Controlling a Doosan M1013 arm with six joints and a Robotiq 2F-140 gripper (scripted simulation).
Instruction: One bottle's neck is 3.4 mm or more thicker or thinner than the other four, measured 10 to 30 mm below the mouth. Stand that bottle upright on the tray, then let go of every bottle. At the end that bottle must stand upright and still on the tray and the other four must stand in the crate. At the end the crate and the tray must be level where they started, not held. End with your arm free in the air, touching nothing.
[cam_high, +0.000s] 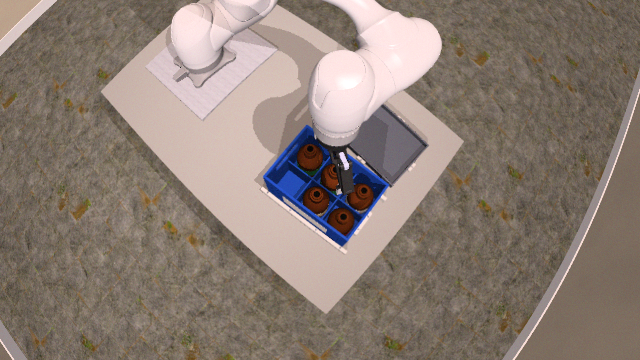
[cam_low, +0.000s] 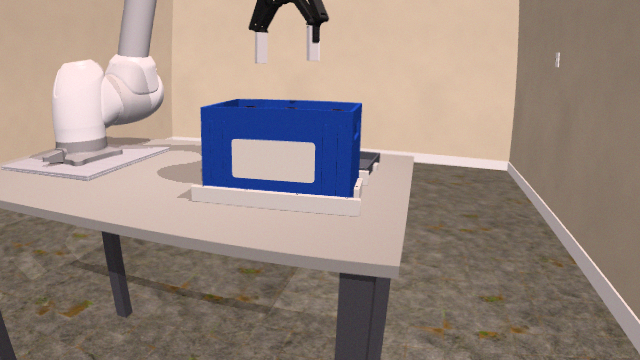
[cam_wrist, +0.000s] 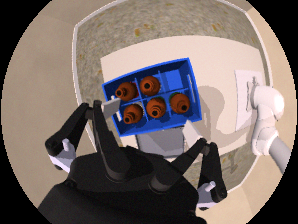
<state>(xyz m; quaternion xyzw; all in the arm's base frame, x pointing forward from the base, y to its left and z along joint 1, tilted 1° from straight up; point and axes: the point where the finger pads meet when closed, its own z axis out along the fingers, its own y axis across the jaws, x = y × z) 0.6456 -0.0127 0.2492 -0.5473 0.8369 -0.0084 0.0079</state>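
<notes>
The crate is 10 mm ahead of my hand, 20 mm to the right of it and 180 mm below it. Round my hand: bottle: 110 mm ahead, 50 mm to the right, 180 mm below; then dark grey tray: 10 mm ahead, 240 mm to the left, 250 mm below.
</notes>
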